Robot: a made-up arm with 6 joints. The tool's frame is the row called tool.
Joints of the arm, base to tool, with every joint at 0 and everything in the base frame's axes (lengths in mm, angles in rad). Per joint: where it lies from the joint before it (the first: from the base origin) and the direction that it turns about. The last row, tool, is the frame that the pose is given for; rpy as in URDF.
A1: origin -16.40 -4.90 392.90 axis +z
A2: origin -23.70 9.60 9.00 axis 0.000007 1 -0.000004
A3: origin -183.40 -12.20 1.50 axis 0.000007 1 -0.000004
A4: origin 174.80 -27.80 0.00 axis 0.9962 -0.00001 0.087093
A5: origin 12.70 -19.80 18.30 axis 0.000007 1 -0.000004
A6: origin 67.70 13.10 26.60 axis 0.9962 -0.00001 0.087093
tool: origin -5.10 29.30 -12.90 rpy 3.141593 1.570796 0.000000
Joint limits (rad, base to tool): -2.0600..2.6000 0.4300..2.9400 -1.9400..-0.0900 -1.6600..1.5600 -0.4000..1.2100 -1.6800..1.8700
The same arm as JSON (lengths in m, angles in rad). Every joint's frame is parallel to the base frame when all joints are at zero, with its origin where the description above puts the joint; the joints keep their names.
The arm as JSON. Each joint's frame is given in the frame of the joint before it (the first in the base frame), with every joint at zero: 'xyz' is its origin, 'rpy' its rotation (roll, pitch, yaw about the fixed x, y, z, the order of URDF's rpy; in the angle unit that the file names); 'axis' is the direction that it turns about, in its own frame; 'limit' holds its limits. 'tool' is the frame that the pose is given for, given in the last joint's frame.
{
  "units": {
    "length": "m",
    "angle": "rad"
  },
  "joints": [
    {
      "name": "A1",
      "type": "revolute",
      "origin": {
        "xyz": [
          -0.0164,
          -0.0049,
          0.3929
        ],
        "rpy": [
          0.0,
          0.0,
          0.0
        ]
      },
      "axis": [
        0.0,
        0.0,
        1.0
      ],
      "limit": {
        "lower": -2.06,
        "upper": 2.6
      }
    },
    {
      "name": "A2",
      "type": "revolute",
      "origin": {
        "xyz": [
          -0.0237,
          0.0096,
          0.009
        ],
        "rpy": [
          0.0,
          0.0,
          0.0
        ]
      },
      "axis": [
        0.0,
        1.0,
        0.0
      ],
      "limit": {
        "lower": 0.43,
        "upper": 2.94
      }
    },
    {
      "name": "A3",
      "type": "revolute",
      "origin": {
        "xyz": [
          -0.1834,
          -0.0122,
          0.0015
        ],
        "rpy": [
          0.0,
          0.0,
          0.0
        ]
      },
      "axis": [
        0.0,
        1.0,
        0.0
      ],
      "limit": {
        "lower": -1.94,
        "upper": -0.09
      }
    },
    {
      "name": "A4",
      "type": "revolute",
      "origin": {
        "xyz": [
          0.1748,
          -0.0278,
          0.0
        ],
        "rpy": [
          0.0,
          0.0,
          0.0
        ]
      },
      "axis": [
        0.9962,
        0.0,
        0.0871
      ],
      "limit": {
        "lower": -1.66,
        "upper": 1.56
      }
    },
    {
      "name": "A5",
      "type": "revolute",
      "origin": {
        "xyz": [
          0.0127,
          -0.0198,
          0.0183
        ],
        "rpy": [
          0.0,
          0.0,
          0.0
        ]
      },
      "axis": [
        0.0,
        1.0,
        0.0
      ],
      "limit": {
        "lower": -0.4,
        "upper": 1.21
      }
    },
    {
      "name": "A6",
      "type": "revolute",
      "origin": {
        "xyz": [
          0.0677,
          0.0131,
          0.0266
        ],
        "rpy": [
          0.0,
          0.0,
          0.0
        ]
      },
      "axis": [
        0.9962,
        0.0,
        0.0871
      ],
      "limit": {
        "lower": -1.68,
        "upper": 1.87
      }
    }
  ],
  "tool": {
    "origin": {
      "xyz": [
        -0.0051,
        0.0293,
        -0.0129
      ],
      "rpy": [
        -3.1416,
        1.5708,
        0.0
      ]
    }
  }
}

